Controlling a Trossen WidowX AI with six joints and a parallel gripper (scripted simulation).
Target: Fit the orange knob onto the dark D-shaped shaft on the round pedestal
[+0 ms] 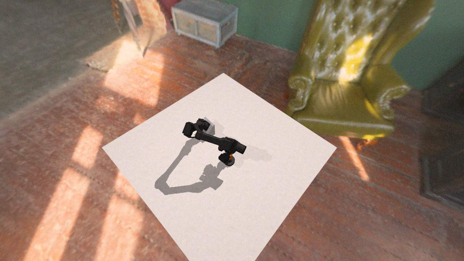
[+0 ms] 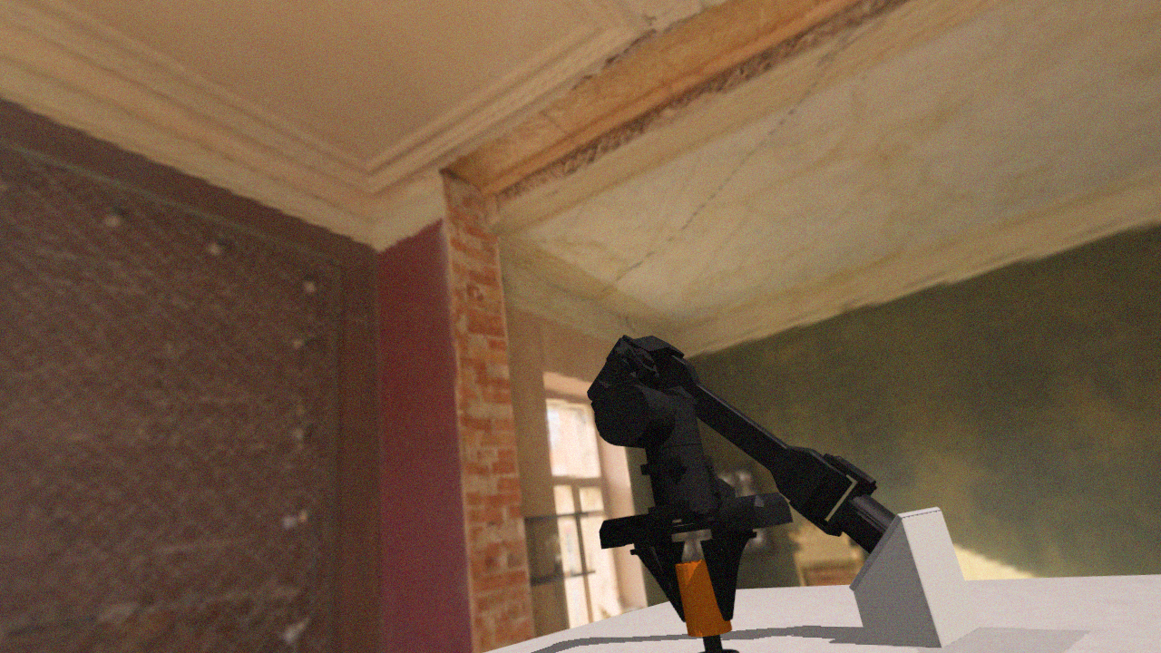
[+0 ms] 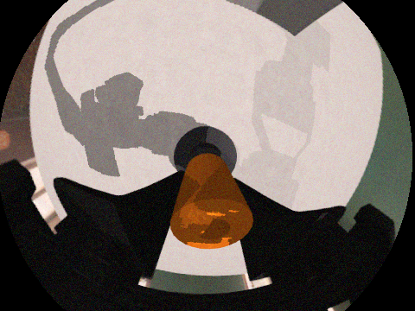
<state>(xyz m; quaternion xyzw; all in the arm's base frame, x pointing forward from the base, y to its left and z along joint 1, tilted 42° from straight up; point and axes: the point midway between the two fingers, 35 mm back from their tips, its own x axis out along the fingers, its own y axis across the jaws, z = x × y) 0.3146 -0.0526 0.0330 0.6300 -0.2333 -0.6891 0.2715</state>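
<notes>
Now: gripper tip 20 mm below the orange knob. The rest, counted from my gripper tip: D-shaped shaft: 40 mm below.
</notes>
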